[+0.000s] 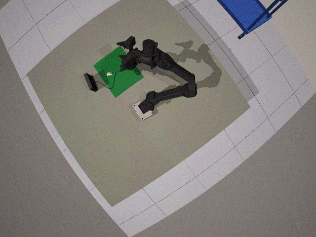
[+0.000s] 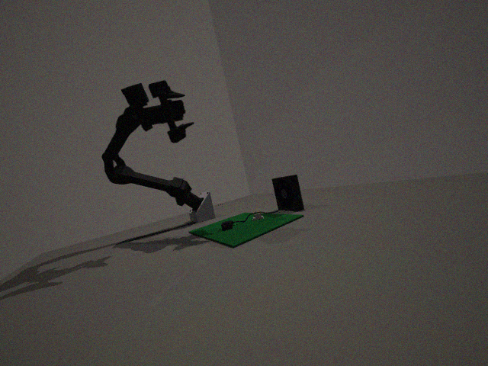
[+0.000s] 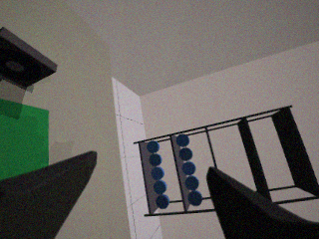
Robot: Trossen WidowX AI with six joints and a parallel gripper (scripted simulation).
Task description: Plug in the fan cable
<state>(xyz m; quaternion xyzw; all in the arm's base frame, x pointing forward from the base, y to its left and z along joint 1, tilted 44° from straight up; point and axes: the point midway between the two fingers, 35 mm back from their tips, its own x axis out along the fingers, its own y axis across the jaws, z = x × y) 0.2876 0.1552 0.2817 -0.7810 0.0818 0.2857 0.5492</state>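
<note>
My gripper tip is 2 cm short of the black plug, 3 cm to the right of it and 37 cm above it. Also, from my gripper tip: black fan: 6 cm ahead, 26 cm to the left, 33 cm below; green board: 3 cm ahead, 8 cm to the left, 40 cm below; white four-pin header: 4 cm ahead, 14 cm to the left, 39 cm below.
</note>
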